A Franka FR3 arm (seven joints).
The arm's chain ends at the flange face. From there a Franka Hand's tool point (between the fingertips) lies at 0.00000 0.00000 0.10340 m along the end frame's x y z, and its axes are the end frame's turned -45 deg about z.
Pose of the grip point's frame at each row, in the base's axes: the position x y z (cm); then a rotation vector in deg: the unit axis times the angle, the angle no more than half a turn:
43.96 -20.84 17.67 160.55 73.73 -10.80
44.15 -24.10 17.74 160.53 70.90 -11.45
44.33 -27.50 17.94 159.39 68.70 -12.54
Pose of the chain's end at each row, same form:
44.88 -19.82 27.92 174.24 6.59 -8.10
45.08 -22.88 27.97 173.09 4.02 -8.04
45.27 -25.93 28.12 171.11 2.44 -7.99

